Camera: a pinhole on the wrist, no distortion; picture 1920 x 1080 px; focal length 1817.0 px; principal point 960.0 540.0 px. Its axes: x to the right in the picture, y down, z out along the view. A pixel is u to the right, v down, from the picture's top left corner.
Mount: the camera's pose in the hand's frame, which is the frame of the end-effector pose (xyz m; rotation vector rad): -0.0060 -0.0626 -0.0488 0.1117 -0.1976 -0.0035
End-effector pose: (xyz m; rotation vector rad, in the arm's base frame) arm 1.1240 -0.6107 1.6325 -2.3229 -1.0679 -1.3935
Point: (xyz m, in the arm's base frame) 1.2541 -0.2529 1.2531
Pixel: 958.5 195.4
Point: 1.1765 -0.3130 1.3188
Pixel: 881.3 48.3
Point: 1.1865 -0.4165 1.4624
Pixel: 1142.6 361.8
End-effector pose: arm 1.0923 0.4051 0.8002 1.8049 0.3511 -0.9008
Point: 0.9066 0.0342 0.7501
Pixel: 1244.3 1028.8
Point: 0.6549 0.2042 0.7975
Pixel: 307.1 245.5
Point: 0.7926 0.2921 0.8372
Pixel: 88.2 437.6
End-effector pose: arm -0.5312 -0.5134 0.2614 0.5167 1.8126 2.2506
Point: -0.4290 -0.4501 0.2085
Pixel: 418.6 770.0
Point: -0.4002 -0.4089 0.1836
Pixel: 505.4 465.1
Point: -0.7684 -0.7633 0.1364
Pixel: behind the camera
